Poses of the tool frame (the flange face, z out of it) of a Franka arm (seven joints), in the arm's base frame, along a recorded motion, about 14 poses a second.
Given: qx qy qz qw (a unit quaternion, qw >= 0); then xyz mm.
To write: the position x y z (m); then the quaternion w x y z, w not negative. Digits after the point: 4 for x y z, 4 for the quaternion.
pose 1, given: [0.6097 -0.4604 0.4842 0.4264 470.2 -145.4 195.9]
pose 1, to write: [0.4702 -0.1454 0.1959 0.4264 0.6097 -0.4604 0.4842]
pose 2, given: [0.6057 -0.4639 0.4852 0.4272 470.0 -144.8 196.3]
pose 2, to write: [0.4700 -0.1448 0.1963 0.4272 0.6057 -0.4639 0.4852]
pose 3, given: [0.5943 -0.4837 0.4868 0.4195 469.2 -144.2 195.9]
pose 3, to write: [0.4692 -0.1442 0.1959 0.4195 0.5943 -0.4837 0.4868]
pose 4, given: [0.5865 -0.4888 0.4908 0.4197 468.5 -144.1 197.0]
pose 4, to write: [0.4685 -0.1441 0.1970 0.4197 0.5865 -0.4888 0.4908]
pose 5, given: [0.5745 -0.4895 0.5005 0.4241 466.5 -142.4 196.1]
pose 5, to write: [0.4665 -0.1424 0.1961 0.4241 0.5745 -0.4895 0.5005]
